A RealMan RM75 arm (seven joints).
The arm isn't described. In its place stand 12 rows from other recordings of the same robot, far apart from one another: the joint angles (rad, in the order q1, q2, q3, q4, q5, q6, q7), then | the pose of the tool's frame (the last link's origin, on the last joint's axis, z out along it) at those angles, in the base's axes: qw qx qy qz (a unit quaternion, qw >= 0); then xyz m.
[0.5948 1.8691 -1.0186 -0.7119 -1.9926 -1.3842 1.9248] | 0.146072 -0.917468 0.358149 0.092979 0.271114 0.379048 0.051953
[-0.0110 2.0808 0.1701 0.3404 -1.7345 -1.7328 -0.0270] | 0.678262 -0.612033 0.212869 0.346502 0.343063 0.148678 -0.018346
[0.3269 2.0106 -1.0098 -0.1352 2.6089 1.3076 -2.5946] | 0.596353 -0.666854 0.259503 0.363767 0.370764 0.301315 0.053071
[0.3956 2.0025 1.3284 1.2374 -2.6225 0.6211 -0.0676] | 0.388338 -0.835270 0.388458 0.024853 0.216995 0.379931 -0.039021
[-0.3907 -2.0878 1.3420 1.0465 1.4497 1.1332 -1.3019] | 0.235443 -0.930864 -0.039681 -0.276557 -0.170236 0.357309 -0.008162
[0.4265 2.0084 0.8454 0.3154 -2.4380 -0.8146 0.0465] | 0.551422 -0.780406 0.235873 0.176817 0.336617 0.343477 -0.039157
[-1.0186 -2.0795 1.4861 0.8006 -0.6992 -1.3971 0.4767] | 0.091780 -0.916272 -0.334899 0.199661 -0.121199 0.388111 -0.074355
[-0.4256 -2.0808 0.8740 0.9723 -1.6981 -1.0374 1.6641] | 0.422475 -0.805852 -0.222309 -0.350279 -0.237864 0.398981 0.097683
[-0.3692 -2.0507 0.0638 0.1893 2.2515 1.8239 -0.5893] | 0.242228 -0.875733 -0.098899 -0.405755 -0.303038 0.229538 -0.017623
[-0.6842 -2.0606 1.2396 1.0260 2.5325 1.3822 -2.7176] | 0.182726 -0.844858 -0.492457 0.101552 -0.214046 0.382516 -0.011015
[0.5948 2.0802 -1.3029 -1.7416 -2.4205 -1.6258 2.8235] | 0.220201 -0.915540 0.336580 -0.003614 0.091903 0.345743 0.050859
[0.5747 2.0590 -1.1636 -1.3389 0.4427 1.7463 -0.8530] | 0.138492 -0.912083 0.313490 -0.225052 0.227023 0.340288 0.045385
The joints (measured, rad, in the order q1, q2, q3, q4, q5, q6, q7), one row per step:
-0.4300, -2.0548, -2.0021, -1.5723, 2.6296, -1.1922, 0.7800
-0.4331, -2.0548, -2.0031, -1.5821, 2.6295, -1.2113, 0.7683
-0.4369, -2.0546, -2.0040, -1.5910, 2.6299, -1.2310, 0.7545
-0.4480, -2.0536, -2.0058, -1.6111, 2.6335, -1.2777, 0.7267
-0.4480, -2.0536, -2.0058, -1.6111, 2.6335, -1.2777, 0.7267
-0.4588, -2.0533, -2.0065, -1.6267, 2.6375, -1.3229, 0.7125
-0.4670, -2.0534, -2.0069, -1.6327, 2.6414, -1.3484, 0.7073
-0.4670, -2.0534, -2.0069, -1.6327, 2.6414, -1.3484, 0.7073
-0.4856, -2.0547, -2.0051, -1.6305, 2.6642, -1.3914, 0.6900
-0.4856, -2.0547, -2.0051, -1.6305, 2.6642, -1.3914, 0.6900
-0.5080, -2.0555, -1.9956, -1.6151, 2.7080, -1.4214, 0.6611
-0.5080, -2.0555, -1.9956, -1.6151, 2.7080, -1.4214, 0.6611
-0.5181, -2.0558, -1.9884, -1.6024, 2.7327, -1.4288, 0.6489
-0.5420, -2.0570, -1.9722, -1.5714, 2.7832, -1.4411, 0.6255
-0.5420, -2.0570, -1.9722, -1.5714, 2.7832, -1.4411, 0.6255
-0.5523, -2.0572, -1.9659, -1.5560, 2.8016, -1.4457, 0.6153
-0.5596, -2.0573, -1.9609, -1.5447, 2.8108, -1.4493, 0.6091
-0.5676, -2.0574, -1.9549, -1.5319, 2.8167, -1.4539, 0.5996
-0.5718, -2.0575, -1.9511, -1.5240, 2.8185, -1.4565, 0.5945
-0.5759, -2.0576, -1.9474, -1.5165, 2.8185, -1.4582, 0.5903
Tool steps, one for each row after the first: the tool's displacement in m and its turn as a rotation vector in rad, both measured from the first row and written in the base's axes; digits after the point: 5 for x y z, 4 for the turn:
0.00243, -0.00117, 0.00010, -0.0068, -0.0068, 0.0056
0.00479, -0.00229, 0.00008, -0.0138, -0.0145, 0.0131
0.01054, -0.00466, 0.00022, -0.0317, -0.0255, 0.0280
0.01054, -0.00466, 0.00022, -0.0317, -0.0255, 0.0280
0.01526, -0.00720, -0.00061, -0.0559, -0.0268, 0.0380
0.01788, -0.00830, -0.00144, -0.0714, -0.0246, 0.0430
0.01788, -0.00830, -0.00144, -0.0714, -0.0246, 0.0430
0.01982, -0.00934, -0.00439, -0.0987, -0.0149, 0.0684
0.01982, -0.00934, -0.00439, -0.0987, -0.0149, 0.0684
0.01937, -0.00831, -0.00803, -0.1154, 0.0062, 0.1078
0.01937, -0.00831, -0.00803, -0.1154, 0.0062, 0.1078
0.01804, -0.00723, -0.01018, -0.1211, 0.0210, 0.1272
0.01603, -0.00435, -0.01534, -0.1337, 0.0532, 0.1638
0.01603, -0.00435, -0.01534, -0.1337, 0.0532, 0.1638
0.01508, -0.00312, -0.01773, -0.1397, 0.0645, 0.1796
0.01480, -0.00236, -0.01990, -0.1466, 0.0705, 0.1888
0.01491, -0.00169, -0.02280, -0.1556, 0.0725, 0.1994
0.01492, -0.00143, -0.02476, -0.1621, 0.0728, 0.2053
0.01521, -0.00111, -0.02674, -0.1686, 0.0721, 0.2093

